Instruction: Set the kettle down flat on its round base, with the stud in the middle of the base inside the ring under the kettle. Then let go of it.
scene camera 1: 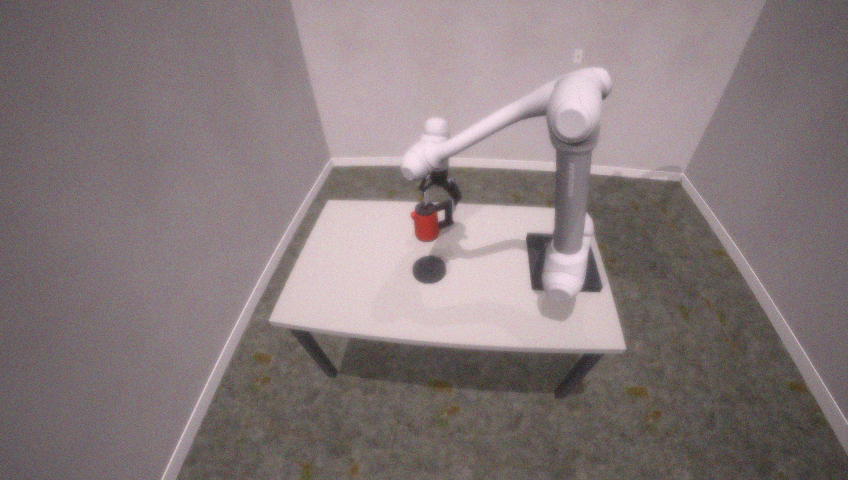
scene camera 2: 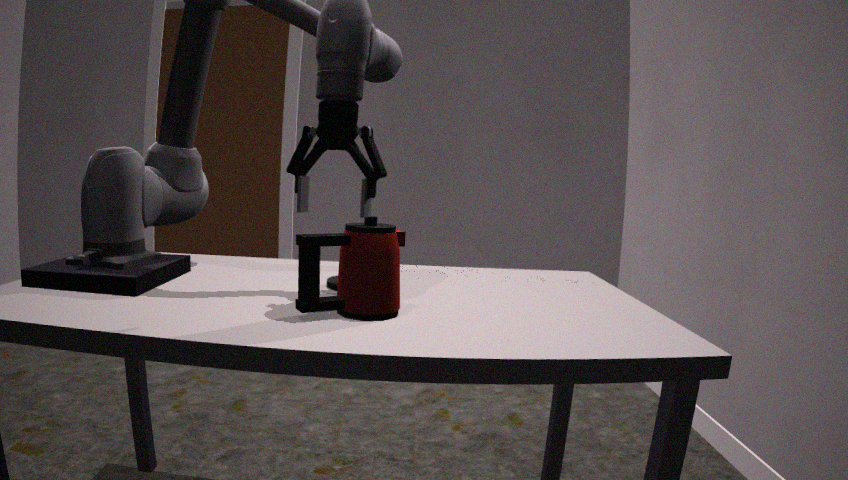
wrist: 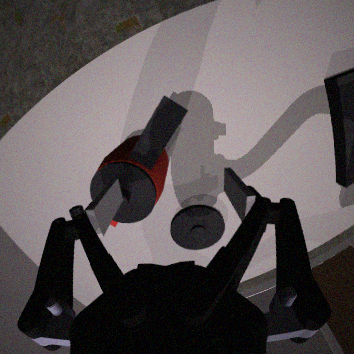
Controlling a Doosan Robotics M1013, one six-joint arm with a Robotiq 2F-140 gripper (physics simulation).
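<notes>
The red kettle point(scene camera 1: 426, 227) point(scene camera 2: 368, 273) point(wrist: 160, 175) with black lid and handle stands upright on the table, beside its base. Its handle points towards the arm's mount side in both scene views. The ring under it is hidden. The round black base point(scene camera 1: 429, 269) point(scene camera 2: 332, 283) point(wrist: 184, 236) lies flat on the table; in scene view 2 the kettle partly hides it. Its small centre stud point(wrist: 198, 228) shows in the wrist view. My gripper point(scene camera 1: 440, 199) point(scene camera 2: 334, 205) point(wrist: 171, 184) is wide open and empty above the kettle, one finger over the lid, the other off to the handle side.
The white table point(scene camera 1: 357, 285) point(scene camera 2: 505, 321) point(wrist: 65, 130) carries the arm's dark mounting plate point(scene camera 1: 595, 280) point(scene camera 2: 133, 282) point(wrist: 344, 135). The kettle stands near the table edge farthest from scene camera 1. The arm's shadow falls across the table beside the kettle and base.
</notes>
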